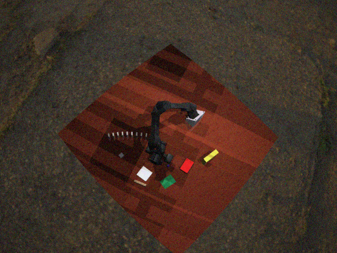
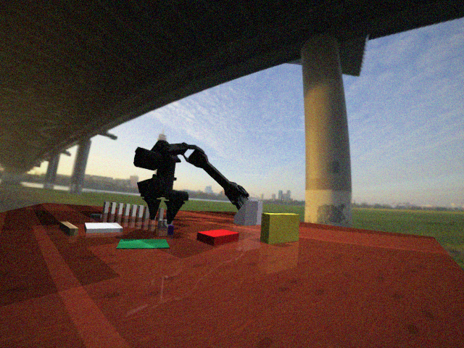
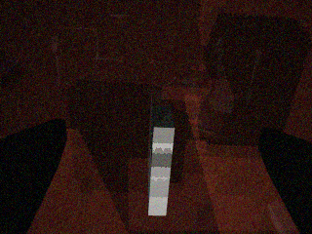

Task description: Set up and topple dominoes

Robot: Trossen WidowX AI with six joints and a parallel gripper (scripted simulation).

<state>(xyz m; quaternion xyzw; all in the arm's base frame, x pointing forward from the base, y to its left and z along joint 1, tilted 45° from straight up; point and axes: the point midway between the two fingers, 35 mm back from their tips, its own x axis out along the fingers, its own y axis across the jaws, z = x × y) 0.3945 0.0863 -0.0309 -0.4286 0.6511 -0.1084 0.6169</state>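
Right now my gripper tip is 20 mm past the purple piece, 90 mm to the right of it and 10 mm above it. From my gripper tip the other things lie so: green tile (60 mm ahead, 180 mm to the left, 20 mm below); white slab (150 mm ahead, 40 mm to the left, 10 mm below); red block (120 mm behind, 170 mm to the left, 10 mm below).
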